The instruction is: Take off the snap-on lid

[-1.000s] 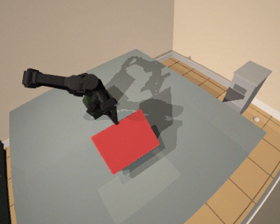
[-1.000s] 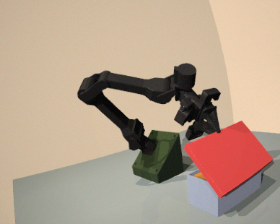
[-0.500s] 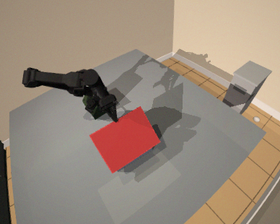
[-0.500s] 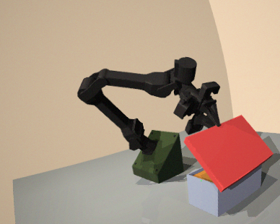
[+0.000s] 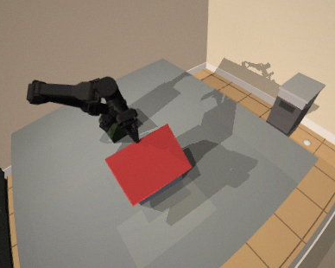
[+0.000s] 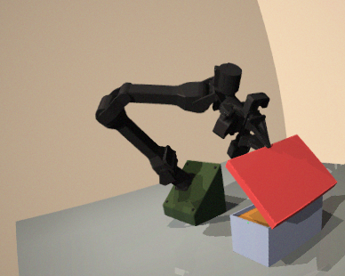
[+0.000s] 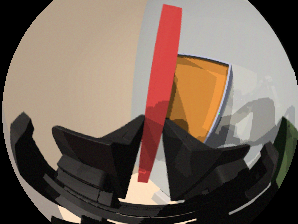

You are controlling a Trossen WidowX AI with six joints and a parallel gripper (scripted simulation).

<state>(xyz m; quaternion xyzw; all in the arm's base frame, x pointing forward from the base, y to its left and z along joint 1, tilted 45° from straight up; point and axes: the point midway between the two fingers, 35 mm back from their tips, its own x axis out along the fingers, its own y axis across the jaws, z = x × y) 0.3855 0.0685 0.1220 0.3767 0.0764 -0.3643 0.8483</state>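
The red lid is 7 cm ahead of my gripper tip, 1 cm to the right of it and 5 cm below it. The rest, counted from my gripper tip: storage box 3 cm ahead, 19 cm below.
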